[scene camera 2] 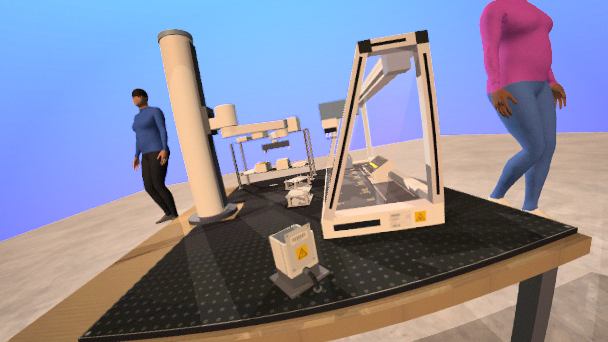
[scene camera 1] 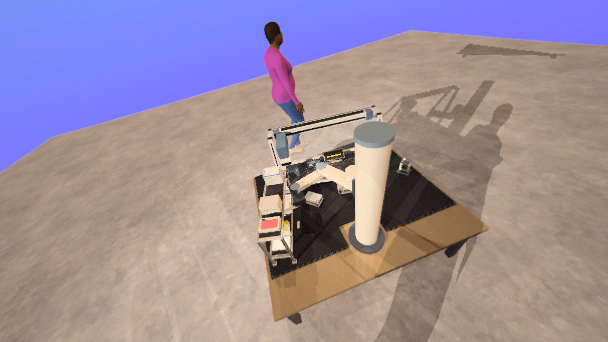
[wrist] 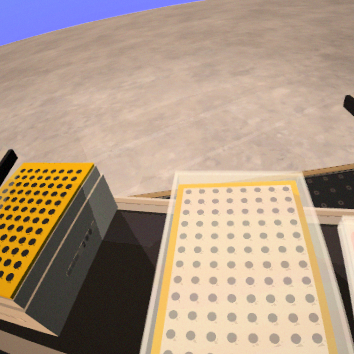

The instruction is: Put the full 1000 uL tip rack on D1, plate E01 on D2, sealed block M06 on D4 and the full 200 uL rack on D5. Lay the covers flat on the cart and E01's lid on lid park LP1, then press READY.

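Note:
My gripper [wrist: 170, 105] [scene camera 2: 276, 147] is open and empty, its two black fingertips at the left and right edges of the wrist view. It hangs above the racks on the cart [wrist: 142, 203]. A tip rack under a clear cover [wrist: 232, 255] stands below, with a yellow rim and rows of grey dots showing through. To its left stands an uncovered rack [wrist: 40, 215] with a yellow top, dark holes and a dark grey side. A white-rimmed item with a pink top [wrist: 347, 240] is cut off at the right edge. Plate E01, block M06, LP1 and READY cannot be made out.
A white gantry frame [scene camera 2: 382, 227] stands over the deck. White stands [scene camera 2: 299, 198] [scene camera 1: 314, 199] are on the black mat. A box with a warning sign [scene camera 2: 295, 250] is near the mat's edge. The arm's column [scene camera 1: 371, 195] [scene camera 2: 189, 125] is beside the mat. People stand beyond the table.

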